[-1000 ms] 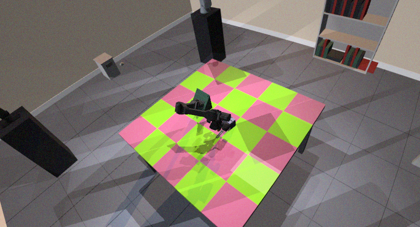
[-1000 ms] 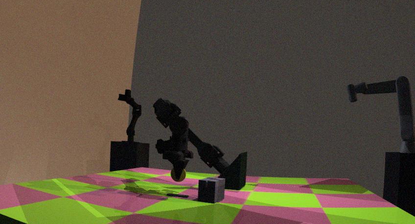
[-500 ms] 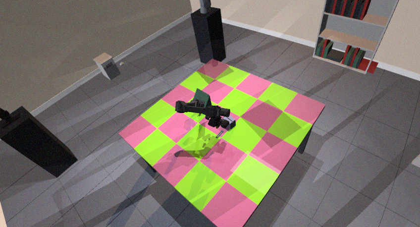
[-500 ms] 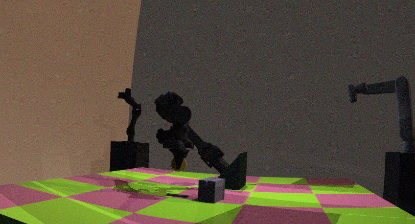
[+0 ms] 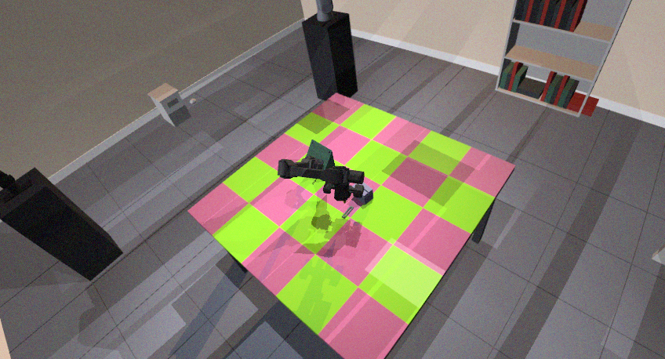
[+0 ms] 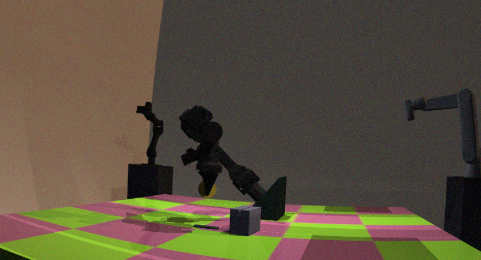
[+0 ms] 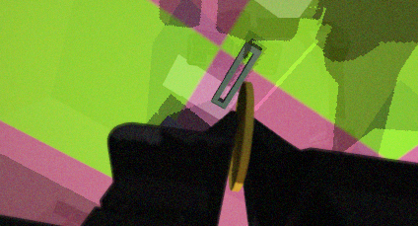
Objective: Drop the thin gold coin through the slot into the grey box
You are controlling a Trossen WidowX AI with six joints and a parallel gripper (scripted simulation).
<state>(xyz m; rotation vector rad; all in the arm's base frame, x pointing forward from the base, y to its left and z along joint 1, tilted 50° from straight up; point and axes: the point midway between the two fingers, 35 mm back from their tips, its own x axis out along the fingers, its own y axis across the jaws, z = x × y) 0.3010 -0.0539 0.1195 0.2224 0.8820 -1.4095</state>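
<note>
My gripper tip is now 2 cm below the gold coin.
</note>
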